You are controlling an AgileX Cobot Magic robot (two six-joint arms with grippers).
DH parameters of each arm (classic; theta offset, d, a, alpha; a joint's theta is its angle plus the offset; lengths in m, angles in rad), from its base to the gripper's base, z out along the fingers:
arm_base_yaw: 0 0.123 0 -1.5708
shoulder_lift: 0.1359 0 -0.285 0
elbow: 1.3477 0 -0.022 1.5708
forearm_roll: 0 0.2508 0 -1.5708
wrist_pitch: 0 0 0.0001 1.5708
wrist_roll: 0 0.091 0 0
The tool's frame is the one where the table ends.
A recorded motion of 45 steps. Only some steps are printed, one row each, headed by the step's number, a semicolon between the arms.
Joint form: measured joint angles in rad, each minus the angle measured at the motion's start. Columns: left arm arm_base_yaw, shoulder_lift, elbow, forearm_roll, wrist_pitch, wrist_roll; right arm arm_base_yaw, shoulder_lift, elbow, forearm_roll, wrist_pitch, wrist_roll.
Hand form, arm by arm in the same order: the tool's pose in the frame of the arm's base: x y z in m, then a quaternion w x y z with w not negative. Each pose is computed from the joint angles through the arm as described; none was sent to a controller.
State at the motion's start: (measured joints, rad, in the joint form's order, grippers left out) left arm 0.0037 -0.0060 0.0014 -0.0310 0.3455 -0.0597; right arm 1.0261 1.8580 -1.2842 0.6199 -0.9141 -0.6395
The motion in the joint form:
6: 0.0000 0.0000 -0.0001 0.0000 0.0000 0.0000; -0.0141 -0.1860 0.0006 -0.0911 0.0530 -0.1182
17: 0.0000 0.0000 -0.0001 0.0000 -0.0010 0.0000; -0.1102 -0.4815 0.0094 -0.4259 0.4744 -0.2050
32: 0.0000 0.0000 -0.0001 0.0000 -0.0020 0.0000; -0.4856 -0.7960 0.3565 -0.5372 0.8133 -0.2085
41: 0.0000 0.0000 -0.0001 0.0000 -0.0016 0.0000; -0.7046 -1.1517 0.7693 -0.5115 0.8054 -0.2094
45: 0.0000 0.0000 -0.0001 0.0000 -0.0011 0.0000; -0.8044 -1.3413 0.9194 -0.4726 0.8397 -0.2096
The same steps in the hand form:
6: 0.0532 -0.0008 0.1819 0.61133 -0.03338 0.79010 -0.03021; 0.2349 0.3100 0.3859 0.83101 -0.19958 0.49406 0.15967
17: 0.0532 -0.0008 0.1820 0.61172 -0.03338 0.78979 -0.03021; 0.1992 0.2472 0.4626 0.83407 -0.36351 0.40694 0.08112
32: 0.0532 -0.0008 0.1821 0.61212 -0.03337 0.78948 -0.03022; 0.2050 0.1221 0.4033 0.72079 -0.41567 0.54823 -0.08439
41: 0.0532 -0.0008 0.1821 0.61196 -0.03337 0.78961 -0.03022; 0.1455 0.0473 0.3317 0.69206 -0.35399 0.61054 -0.15161
45: 0.0532 -0.0008 0.1820 0.61176 -0.03338 0.78976 -0.03021; 0.1136 0.0246 0.3025 0.68892 -0.31028 0.63189 -0.17273

